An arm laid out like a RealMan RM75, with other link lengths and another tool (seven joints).
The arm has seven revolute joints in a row. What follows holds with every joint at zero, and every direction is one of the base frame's. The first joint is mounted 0.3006 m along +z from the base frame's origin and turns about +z. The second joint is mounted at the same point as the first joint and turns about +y. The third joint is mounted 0.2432 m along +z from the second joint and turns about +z. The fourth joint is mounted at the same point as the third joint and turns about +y. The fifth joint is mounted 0.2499 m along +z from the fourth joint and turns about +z. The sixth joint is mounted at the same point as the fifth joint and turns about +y. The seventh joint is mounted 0.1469 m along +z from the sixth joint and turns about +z. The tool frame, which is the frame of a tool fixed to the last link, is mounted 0.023 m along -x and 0.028 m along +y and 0.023 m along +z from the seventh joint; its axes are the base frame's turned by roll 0, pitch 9 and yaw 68.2 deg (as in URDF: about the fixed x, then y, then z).
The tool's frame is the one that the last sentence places.
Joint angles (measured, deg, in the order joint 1, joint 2, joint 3, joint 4, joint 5, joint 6, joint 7), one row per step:
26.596, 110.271, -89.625, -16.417, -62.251, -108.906, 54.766
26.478, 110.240, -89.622, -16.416, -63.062, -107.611, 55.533
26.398, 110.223, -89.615, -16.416, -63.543, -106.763, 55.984
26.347, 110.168, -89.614, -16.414, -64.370, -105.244, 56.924
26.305, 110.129, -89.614, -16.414, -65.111, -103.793, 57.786
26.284, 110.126, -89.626, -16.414, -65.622, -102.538, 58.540
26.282, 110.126, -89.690, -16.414, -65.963, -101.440, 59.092
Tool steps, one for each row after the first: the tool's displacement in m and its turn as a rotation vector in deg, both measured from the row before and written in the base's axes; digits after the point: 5 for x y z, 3 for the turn. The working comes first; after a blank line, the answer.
Tool pose at each row, in the base's axes (x y z in m, rotation vector in deg; the steps are taken from these numbers as rounded here):
0.22451, 0.24107, 0.04811, 108.355, -82.980, -40.741
0.22701, 0.24215, 0.04469, 108.238, -85.027, -39.472
0.22866, 0.24291, 0.04252, 108.197, -86.320, -38.734
0.23139, 0.24475, 0.03887, 108.055, -88.642, -37.353
0.23399, 0.24657, 0.03541, 107.932, -90.805, -36.119
0.23600, 0.24835, 0.03245, 107.773, -92.631, -35.218
0.23766, 0.25000, 0.02989, 107.727, -94.115, -34.535

0.00250, 0.00108, -0.00342, -0.545, -1.505, -1.022
0.00165, 0.00076, -0.00217, -0.271, -0.946, -0.657
0.00273, 0.00184, -0.00365, -0.537, -1.695, -1.184
0.00260, 0.00182, -0.00346, -0.432, -1.573, -1.116
0.00201, 0.00178, -0.00296, -0.295, -1.247, -0.997
0.00166, 0.00165, -0.00256, -0.142, -1.043, -0.796

